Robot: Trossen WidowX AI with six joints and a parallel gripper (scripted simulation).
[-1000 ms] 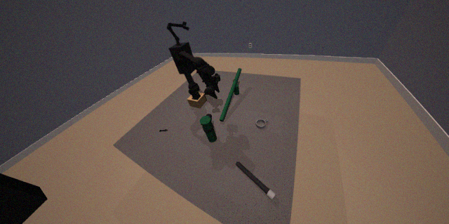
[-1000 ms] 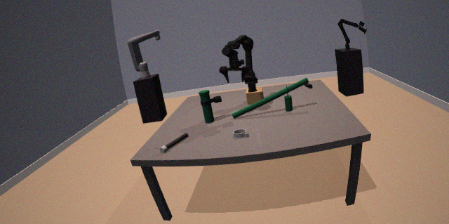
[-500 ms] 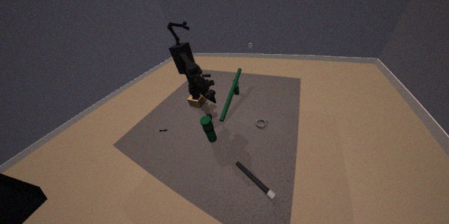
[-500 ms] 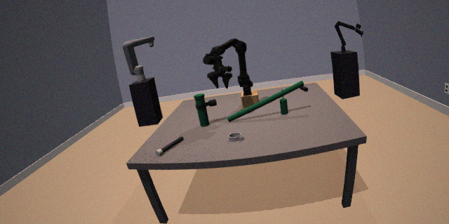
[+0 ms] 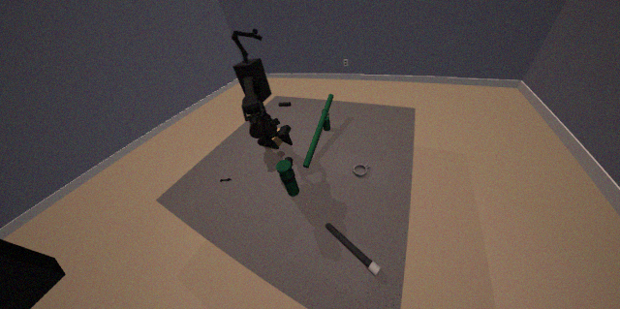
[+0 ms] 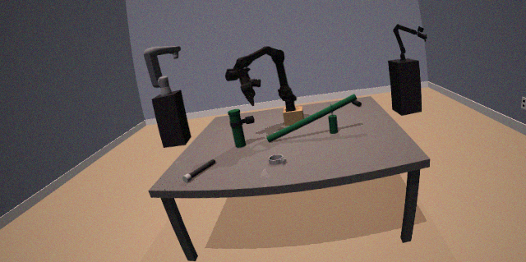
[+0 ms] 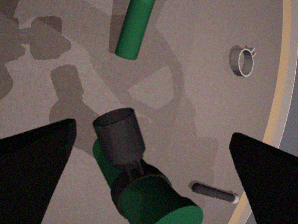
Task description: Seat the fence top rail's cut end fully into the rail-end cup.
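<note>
Now: the dark rail-end cup 10 mm ahead of my gripper tip, 40 mm to the right of it and 80 mm below it. Also, from my gripper tip: metal ring band: 350 mm ahead, 100 mm to the left, 200 mm below; then small green post: 70 mm ahead, 420 mm to the left, 110 mm below; then small black bolt: 400 mm behind, 150 mm to the right, 210 mm below.
</note>
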